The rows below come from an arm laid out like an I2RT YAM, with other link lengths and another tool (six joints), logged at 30 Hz.
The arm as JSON. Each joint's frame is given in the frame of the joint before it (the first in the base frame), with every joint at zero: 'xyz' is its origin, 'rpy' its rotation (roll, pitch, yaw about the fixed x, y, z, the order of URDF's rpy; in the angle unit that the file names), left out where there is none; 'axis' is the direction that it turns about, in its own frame. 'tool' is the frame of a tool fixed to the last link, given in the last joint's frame.
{
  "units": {
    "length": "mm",
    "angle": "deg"
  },
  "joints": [
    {
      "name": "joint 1",
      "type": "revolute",
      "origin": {
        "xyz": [
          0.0,
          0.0,
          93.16
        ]
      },
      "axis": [
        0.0,
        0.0,
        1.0
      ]
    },
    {
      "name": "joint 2",
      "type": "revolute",
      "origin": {
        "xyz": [
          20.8,
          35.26,
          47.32
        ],
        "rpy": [
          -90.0,
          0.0,
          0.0
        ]
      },
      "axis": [
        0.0,
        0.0,
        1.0
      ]
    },
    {
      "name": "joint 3",
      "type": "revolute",
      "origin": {
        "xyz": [
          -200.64,
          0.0,
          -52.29
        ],
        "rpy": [
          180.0,
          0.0,
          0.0
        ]
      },
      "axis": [
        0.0,
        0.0,
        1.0
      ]
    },
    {
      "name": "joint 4",
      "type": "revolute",
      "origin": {
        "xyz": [
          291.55,
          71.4,
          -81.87
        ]
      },
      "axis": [
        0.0,
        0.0,
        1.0
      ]
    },
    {
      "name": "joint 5",
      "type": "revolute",
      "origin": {
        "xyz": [
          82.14,
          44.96,
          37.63
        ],
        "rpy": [
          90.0,
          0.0,
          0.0
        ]
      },
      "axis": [
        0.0,
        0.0,
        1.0
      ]
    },
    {
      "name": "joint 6",
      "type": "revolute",
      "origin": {
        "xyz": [
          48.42,
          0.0,
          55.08
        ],
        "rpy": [
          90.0,
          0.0,
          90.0
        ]
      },
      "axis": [
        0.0,
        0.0,
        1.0
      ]
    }
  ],
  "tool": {
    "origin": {
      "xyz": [
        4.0,
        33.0,
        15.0
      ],
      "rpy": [
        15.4,
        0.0,
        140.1
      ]
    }
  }
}
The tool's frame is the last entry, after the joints.
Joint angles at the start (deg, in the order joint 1, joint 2, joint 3, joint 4, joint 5, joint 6):
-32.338, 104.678, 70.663, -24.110, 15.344, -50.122
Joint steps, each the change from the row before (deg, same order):
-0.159, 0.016, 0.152, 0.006, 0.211, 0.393
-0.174, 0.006, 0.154, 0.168, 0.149, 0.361
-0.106, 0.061, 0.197, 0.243, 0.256, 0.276
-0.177, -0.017, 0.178, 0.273, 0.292, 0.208
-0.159, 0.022, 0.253, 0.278, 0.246, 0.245
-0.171, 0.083, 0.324, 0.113, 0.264, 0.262
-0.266, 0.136, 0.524, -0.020, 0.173, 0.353
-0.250, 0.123, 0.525, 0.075, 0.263, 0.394
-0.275, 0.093, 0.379, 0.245, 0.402, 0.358
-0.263, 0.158, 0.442, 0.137, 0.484, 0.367
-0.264, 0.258, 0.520, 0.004, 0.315, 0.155
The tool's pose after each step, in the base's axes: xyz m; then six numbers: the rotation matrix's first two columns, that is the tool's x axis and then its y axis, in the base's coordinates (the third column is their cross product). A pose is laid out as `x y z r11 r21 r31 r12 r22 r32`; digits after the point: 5 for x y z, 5 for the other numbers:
0.32971 -0.22964 0.10112 -0.71098 0.46029 -0.53163 0.69519 0.57392 -0.43281
0.32968 -0.23110 0.10209 -0.70301 0.46544 -0.53772 0.70350 0.56594 -0.42989
0.33009 -0.23244 0.10310 -0.69597 0.46824 -0.54440 0.71065 0.55787 -0.42867
0.33023 -0.23425 0.10460 -0.68833 0.47050 -0.55212 0.71826 0.54860 -0.42795
0.33069 -0.23608 0.10624 -0.67998 0.47268 -0.56053 0.72622 0.53959 -0.42596
0.33097 -0.23790 0.10775 -0.67252 0.47593 -0.56675 0.73348 0.53065 -0.42475
0.33130 -0.24044 0.10988 -0.66299 0.48124 -0.57346 0.74247 0.52075 -0.42138
0.33176 -0.24304 0.11223 -0.65204 0.48605 -0.58189 0.75245 0.50907 -0.41793
0.33182 -0.24577 0.11419 -0.64068 0.49014 -0.59100 0.76265 0.49530 -0.41599
0.33182 -0.24845 0.11603 -0.63009 0.49459 -0.59864 0.77214 0.48088 -0.41540
0.33192 -0.25112 0.11750 -0.62345 0.49748 -0.60318 0.77805 0.47089 -0.41582

